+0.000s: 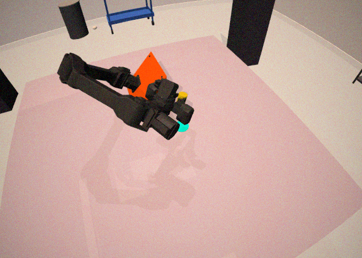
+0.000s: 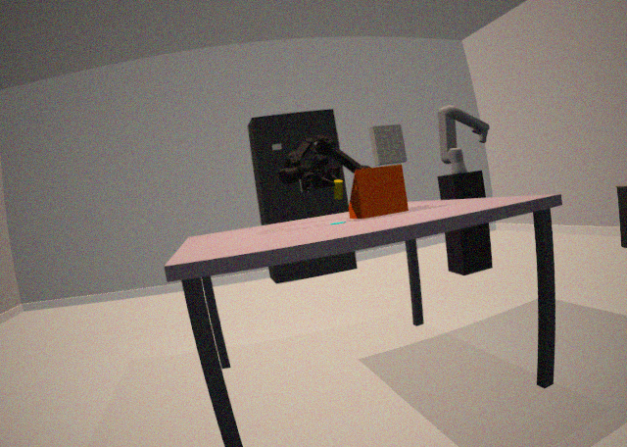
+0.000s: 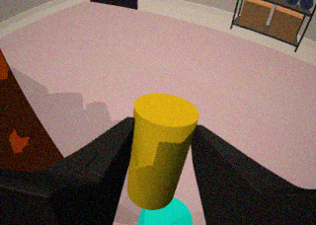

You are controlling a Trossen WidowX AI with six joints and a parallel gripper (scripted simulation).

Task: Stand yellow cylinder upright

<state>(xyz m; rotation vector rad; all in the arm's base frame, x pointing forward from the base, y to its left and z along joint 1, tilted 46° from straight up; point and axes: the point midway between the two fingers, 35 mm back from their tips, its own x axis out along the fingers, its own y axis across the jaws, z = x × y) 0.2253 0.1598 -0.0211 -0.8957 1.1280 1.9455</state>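
Right now my gripper tip is 20 mm short of the cyan circle, 10 mm to the left of it and 150 mm above it. Round my gripper tip: yellow cylinder: 20 mm below.
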